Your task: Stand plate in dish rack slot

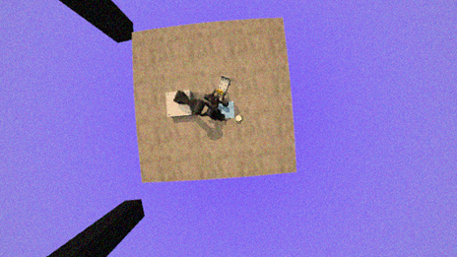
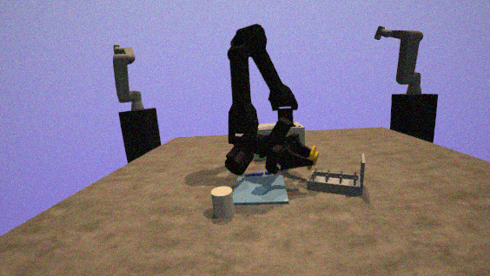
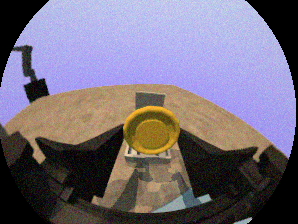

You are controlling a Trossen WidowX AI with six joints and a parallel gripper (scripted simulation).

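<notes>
Now: the dish rack 5 cm below my gripper tip, 4 cm to the left of it and 2 cm ahead of it. The rest, counted from my gripper tip: light blue mat: 15 cm to the right, 7 cm below, 1 cm ahead; then blue spoon: 14 cm to the right, 9 cm behind, 6 cm below; then yellow plate: 1 cm to the right.
</notes>
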